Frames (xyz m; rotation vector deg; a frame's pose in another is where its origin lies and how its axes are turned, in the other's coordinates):
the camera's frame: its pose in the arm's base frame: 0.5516 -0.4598 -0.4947 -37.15 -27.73 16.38
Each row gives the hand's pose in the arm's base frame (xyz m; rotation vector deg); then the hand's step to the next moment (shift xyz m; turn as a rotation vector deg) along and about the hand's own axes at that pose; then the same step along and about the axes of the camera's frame.
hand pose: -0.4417 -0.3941 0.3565 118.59 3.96 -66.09
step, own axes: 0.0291 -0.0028 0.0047 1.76 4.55 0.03
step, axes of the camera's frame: -0.0014 0.0072 -0.0287 1.29 -4.03 -2.42
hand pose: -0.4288 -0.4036 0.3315 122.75 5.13 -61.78
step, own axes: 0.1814 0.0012 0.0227 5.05 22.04 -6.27
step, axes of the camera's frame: 0.0162 0.0322 -0.1792 11.64 -19.19 -6.85
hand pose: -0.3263 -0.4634 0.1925 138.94 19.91 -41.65
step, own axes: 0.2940 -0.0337 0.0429 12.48 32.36 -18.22
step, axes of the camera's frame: 0.1158 0.1321 -0.2419 27.27 -26.67 -8.94
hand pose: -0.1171 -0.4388 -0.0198 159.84 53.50 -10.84
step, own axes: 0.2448 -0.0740 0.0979 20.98 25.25 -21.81
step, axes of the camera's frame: 0.1425 0.2170 -0.0872 34.35 -18.92 -3.91
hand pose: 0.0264 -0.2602 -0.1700 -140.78 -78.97 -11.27
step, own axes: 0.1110 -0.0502 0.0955 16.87 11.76 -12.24
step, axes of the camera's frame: 0.0522 0.1419 0.0334 22.56 -7.85 1.45
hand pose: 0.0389 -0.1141 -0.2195 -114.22 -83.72 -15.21
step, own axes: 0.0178 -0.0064 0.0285 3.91 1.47 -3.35
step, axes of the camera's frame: 0.0048 0.0318 0.0117 4.60 -2.33 1.42
